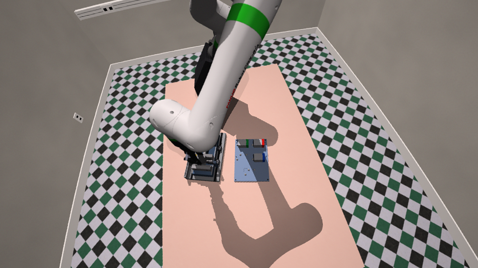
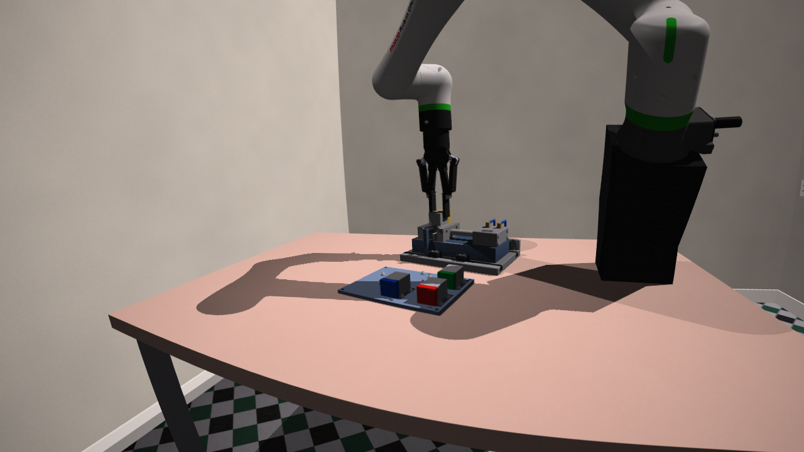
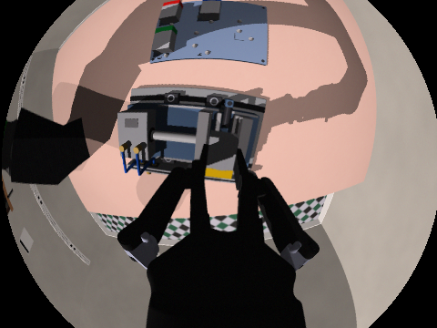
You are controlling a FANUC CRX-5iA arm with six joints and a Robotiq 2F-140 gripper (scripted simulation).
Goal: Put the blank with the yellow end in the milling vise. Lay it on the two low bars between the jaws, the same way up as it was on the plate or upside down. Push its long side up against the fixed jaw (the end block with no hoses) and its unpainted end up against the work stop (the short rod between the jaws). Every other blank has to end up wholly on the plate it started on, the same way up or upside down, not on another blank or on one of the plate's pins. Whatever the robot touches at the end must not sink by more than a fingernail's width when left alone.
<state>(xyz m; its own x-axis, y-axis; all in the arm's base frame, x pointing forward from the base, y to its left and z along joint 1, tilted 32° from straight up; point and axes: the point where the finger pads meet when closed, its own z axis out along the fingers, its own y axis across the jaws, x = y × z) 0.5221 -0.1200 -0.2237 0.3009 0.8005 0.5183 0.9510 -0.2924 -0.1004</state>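
My hand is 3 cm above the yellow-ended blank. Round my hand: green-ended blank (24 cm to the left, 13 cm below, 8 cm behind); fixed jaw (7 cm below, 3 cm ahead); plate (27 cm to the left, 15 cm below, 2 cm ahead).
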